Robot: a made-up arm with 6 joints. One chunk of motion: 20 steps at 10 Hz.
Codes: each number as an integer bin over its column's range. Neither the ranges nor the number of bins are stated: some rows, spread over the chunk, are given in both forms.
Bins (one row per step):
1: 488 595 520 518 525 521
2: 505 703 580 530 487 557
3: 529 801 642 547 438 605
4: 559 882 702 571 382 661
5: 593 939 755 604 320 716
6: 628 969 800 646 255 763
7: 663 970 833 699 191 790
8: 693 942 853 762 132 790
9: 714 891 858 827 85 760
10: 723 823 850 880 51 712
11: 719 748 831 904 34 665
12: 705 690 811 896 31 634
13: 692 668 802 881 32 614
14: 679 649 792 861 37 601
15: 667 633 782 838 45 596
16: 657 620 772 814 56 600
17: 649 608 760 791 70 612
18: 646 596 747 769 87 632
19: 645 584 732 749 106 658
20: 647 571 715 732 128 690
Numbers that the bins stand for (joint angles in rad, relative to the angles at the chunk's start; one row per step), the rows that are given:
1: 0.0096 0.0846 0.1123 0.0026 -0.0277 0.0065
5: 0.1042 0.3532 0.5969 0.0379 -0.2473 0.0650
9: 0.2132 0.3157 0.8092 0.1294 -0.4990 0.0782
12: 0.2051 0.1587 0.7123 0.1577 -0.5568 0.0404
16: 0.1619 0.1041 0.6319 0.1241 -0.5300 0.0302
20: 0.1529 0.0658 0.5144 0.0904 -0.4529 0.0572
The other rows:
2: 0.0250 0.1689 0.2360 0.0075 -0.0684 0.0173
3: 0.0466 0.2454 0.3638 0.0145 -0.1209 0.0317
4: 0.0736 0.3086 0.4876 0.0243 -0.1809 0.0485
6: 0.1358 0.3766 0.6896 0.0551 -0.3169 0.0791
7: 0.1673 0.3774 0.7577 0.0769 -0.3854 0.0872
8: 0.1943 0.3555 0.7989 0.1027 -0.4486 0.0872
10: 0.2214 0.2626 0.7928 0.1512 -0.5354 0.0638
11: 0.2177 0.2040 0.7536 0.1610 -0.5536 0.0497
13: 0.1934 0.1416 0.6938 0.1516 -0.5557 0.0344
14: 0.1817 0.1267 0.6732 0.1434 -0.5504 0.0305
15: 0.1709 0.1142 0.6525 0.1339 -0.5418 0.0290
17: 0.1547 0.0947 0.6072 0.1146 -0.5150 0.0338
18: 0.1520 0.0853 0.5804 0.1056 -0.4968 0.0398
19: 0.1511 0.0760 0.5494 0.0974 -0.4765 0.0476

